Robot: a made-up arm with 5 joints. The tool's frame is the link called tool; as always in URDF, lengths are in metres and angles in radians. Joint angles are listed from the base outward.
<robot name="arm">
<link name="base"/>
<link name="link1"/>
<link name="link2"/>
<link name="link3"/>
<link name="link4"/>
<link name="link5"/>
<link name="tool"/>
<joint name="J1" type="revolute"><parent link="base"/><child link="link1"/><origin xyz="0.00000 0.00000 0.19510"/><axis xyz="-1 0 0"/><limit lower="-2.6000" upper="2.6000"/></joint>
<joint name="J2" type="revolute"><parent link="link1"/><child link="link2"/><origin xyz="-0.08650 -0.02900 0.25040"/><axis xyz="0 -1 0"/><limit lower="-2.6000" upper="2.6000"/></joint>
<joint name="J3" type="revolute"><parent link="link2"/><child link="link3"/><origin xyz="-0.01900 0.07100 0.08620"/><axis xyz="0 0 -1"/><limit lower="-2.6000" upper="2.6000"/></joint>
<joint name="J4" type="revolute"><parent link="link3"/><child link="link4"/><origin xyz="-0.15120 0.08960 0.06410"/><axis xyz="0 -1 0"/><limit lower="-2.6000" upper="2.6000"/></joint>
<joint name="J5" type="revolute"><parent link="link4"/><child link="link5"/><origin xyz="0.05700 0.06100 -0.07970"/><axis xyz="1 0 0"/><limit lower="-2.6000" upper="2.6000"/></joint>
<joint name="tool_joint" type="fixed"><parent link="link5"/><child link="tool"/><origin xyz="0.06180 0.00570 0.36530"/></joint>
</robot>
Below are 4 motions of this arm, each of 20 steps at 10 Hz.
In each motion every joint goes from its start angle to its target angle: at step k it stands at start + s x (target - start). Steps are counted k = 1, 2, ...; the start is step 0. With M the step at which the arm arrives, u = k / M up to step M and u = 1 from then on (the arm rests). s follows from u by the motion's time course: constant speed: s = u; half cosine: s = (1 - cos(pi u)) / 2; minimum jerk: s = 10 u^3 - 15 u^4 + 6 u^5.
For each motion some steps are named. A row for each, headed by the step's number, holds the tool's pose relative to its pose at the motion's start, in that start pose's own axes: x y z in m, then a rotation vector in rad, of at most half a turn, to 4 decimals.
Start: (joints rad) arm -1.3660 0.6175 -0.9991 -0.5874 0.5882
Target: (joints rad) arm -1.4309 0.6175 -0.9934 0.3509 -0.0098
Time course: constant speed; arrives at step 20
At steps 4, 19, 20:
4: -0.0536 0.0485 0.0120 -0.1101 -0.1723 0.0949
19: -0.2874 0.1669 -0.0743 -0.4918 -0.9120 0.2458
20: -0.3005 0.1713 -0.0870 -0.5135 -0.9651 0.2436

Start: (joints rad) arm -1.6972 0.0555 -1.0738 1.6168 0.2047
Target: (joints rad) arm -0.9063 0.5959 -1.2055 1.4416 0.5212
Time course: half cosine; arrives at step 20
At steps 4, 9, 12, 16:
4: 0.0102 0.0054 -0.0324 0.0519 0.0749 0.0655
9: 0.0344 0.0246 -0.1502 0.2459 0.3498 0.2667
12: 0.0383 0.0408 -0.2403 0.3970 0.5618 0.3881
16: 0.0263 0.0619 -0.3404 0.5684 0.8020 0.4974

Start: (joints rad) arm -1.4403 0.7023 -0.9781 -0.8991 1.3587
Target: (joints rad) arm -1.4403 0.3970 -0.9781 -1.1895 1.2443
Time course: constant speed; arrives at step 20
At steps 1, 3, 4, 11, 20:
1: 0.0017 -0.0004 0.0002 0.0021 0.0147 -0.0204
3: 0.0051 -0.0012 0.0004 0.0058 0.0446 -0.0608
4: 0.0069 -0.0016 0.0005 0.0075 0.0600 -0.0809
11: 0.0200 -0.0051 0.0000 0.0154 0.1735 -0.2178
20: 0.0380 -0.0109 -0.0042 0.0163 0.3346 -0.3839

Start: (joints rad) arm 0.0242 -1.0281 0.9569 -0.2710 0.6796
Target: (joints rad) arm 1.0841 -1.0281 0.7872 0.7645 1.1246
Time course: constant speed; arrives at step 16
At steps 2, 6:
2: -0.0743 0.0102 -0.0269 0.0351 -0.2046 0.0452
6: -0.2021 0.0383 -0.1202 0.0586 -0.5963 0.1705

